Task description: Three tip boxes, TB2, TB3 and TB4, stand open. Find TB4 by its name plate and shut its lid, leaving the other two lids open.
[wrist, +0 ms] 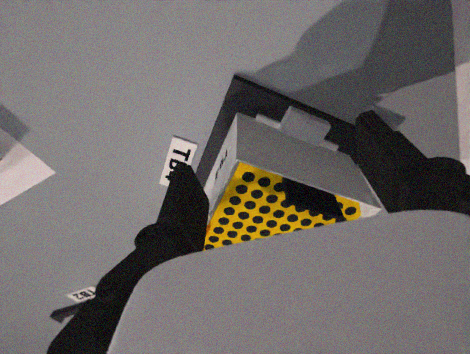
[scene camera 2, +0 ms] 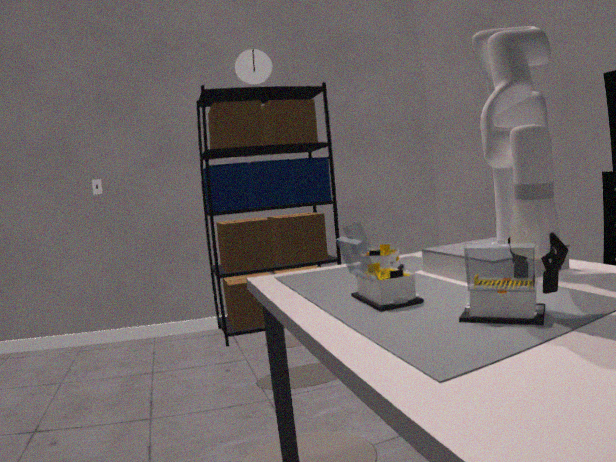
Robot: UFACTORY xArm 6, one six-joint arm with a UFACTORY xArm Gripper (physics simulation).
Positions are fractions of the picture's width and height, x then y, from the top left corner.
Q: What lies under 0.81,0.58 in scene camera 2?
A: A clear lid.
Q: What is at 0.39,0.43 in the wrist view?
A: A name plate.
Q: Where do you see a grey mat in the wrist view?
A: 0.21,0.28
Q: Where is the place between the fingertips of my gripper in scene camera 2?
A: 0.87,0.62
